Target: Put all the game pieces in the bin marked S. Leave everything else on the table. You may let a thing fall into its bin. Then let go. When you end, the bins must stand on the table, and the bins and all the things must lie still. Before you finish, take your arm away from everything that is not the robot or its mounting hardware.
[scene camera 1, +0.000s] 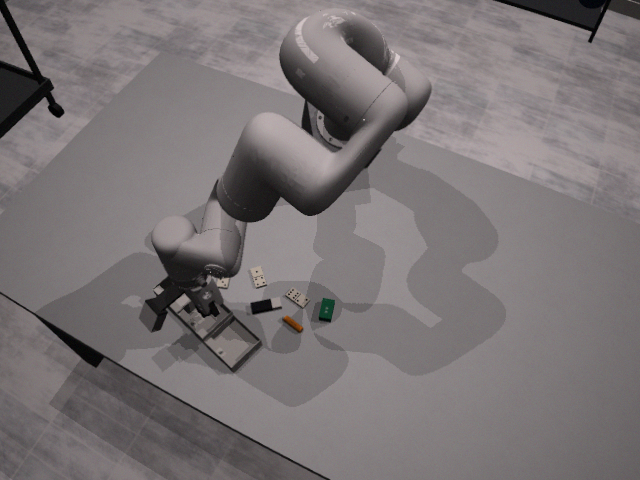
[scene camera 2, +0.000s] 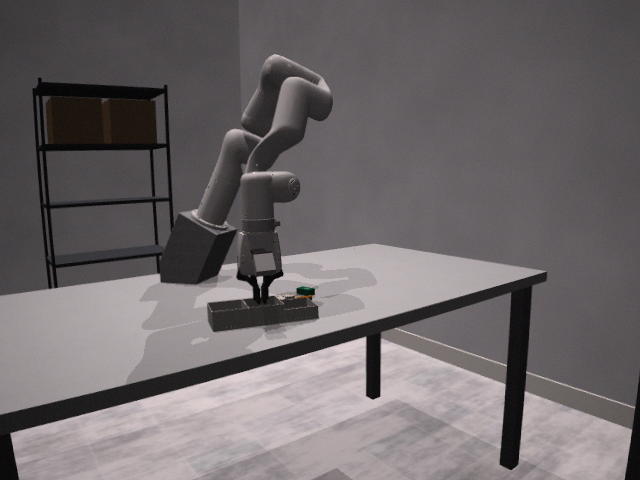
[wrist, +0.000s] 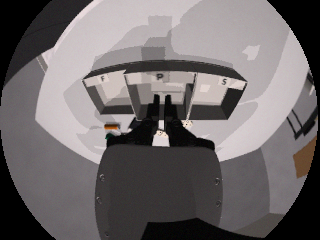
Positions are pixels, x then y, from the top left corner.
My gripper shows in scene camera 1, in scene camera 2 and in the wrist view (162, 102). One and the same spot on my gripper: (scene camera 1: 214, 311) is (scene camera 2: 281, 269).
